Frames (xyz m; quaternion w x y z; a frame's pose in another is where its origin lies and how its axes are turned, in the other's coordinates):
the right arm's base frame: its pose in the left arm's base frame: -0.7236 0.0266 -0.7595 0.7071 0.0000 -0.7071 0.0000
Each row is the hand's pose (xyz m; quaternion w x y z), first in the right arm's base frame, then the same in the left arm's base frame.
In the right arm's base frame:
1: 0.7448 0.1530 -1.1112 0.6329 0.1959 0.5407 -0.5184
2: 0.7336 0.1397 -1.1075 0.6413 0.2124 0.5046 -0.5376
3: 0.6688 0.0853 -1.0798 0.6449 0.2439 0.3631 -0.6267
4: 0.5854 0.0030 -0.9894 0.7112 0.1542 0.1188 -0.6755
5: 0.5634 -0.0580 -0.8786 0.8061 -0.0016 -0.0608 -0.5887
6: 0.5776 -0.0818 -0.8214 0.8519 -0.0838 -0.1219 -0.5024
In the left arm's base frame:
1: 0.3876 0.1796 -0.0147 0.8298 0.5051 -0.0652 -0.2280
2: 0.3839 0.1663 -0.0259 0.8103 0.5303 -0.0967 -0.2299
3: 0.3562 0.1119 -0.0907 0.7128 0.6156 -0.1993 -0.2707
4: 0.2658 0.0296 -0.1741 0.5869 0.5867 -0.4189 -0.3686
5: 0.1550 -0.0314 -0.1961 0.5270 0.4151 -0.6130 -0.4174
6: 0.0978 -0.0552 -0.1819 0.5162 0.2960 -0.6886 -0.4145

